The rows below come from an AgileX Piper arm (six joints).
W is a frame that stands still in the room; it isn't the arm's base.
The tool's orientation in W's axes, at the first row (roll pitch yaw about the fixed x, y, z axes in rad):
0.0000 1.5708 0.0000
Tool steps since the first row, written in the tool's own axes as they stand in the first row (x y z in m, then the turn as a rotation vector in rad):
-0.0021 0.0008 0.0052 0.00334 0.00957 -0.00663
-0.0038 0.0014 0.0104 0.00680 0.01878 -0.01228
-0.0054 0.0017 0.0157 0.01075 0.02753 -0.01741
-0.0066 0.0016 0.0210 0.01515 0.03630 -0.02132
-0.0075 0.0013 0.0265 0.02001 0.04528 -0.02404
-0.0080 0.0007 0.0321 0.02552 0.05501 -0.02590
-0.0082 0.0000 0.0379 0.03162 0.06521 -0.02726
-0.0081 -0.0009 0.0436 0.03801 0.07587 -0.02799
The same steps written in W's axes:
0.0052 0.0008 0.0021 -0.00663 0.00957 -0.00334
0.0104 0.0014 0.0038 -0.01228 0.01878 -0.00680
0.0157 0.0017 0.0054 -0.01741 0.02753 -0.01075
0.0210 0.0016 0.0066 -0.02132 0.03630 -0.01515
0.0265 0.0013 0.0075 -0.02404 0.04528 -0.02001
0.0321 0.0007 0.0080 -0.02590 0.05501 -0.02552
0.0379 0.0000 0.0082 -0.02726 0.06521 -0.03162
0.0436 -0.0009 0.0081 -0.02799 0.07587 -0.03801

